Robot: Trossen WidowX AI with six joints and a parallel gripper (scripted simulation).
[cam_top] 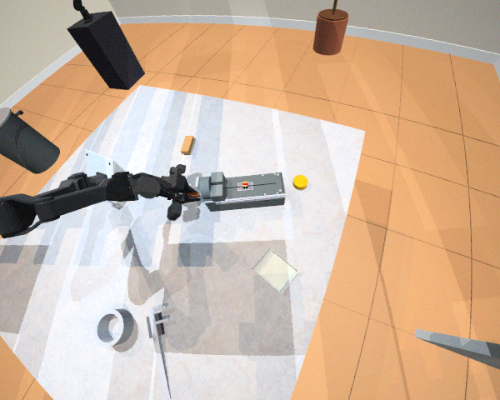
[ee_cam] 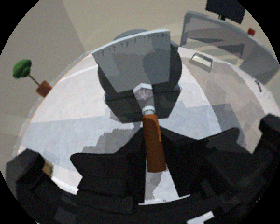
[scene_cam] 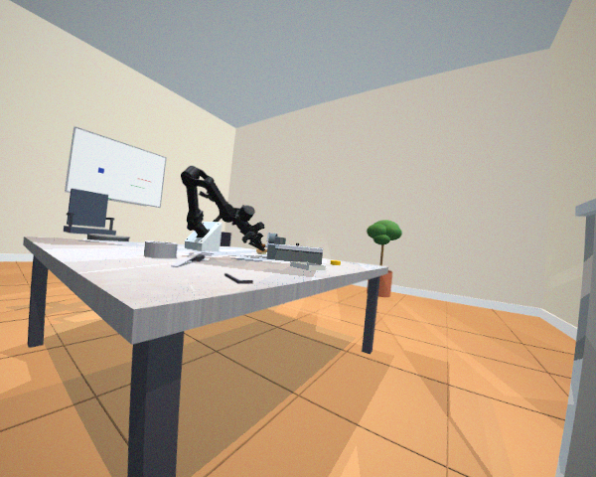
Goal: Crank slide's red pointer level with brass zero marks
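The orange-brown crank handle is 20 mm behind my gripper tip, 10 mm to the right of it and 20 mm above it. Also, from my gripper tip: tan block 190 mm behind, 220 mm to the left, 20 mm below; pale square tile 320 mm ahead, 140 mm to the right, 30 mm below; red pointer 150 mm ahead, 70 mm to the left, 50 mm above.
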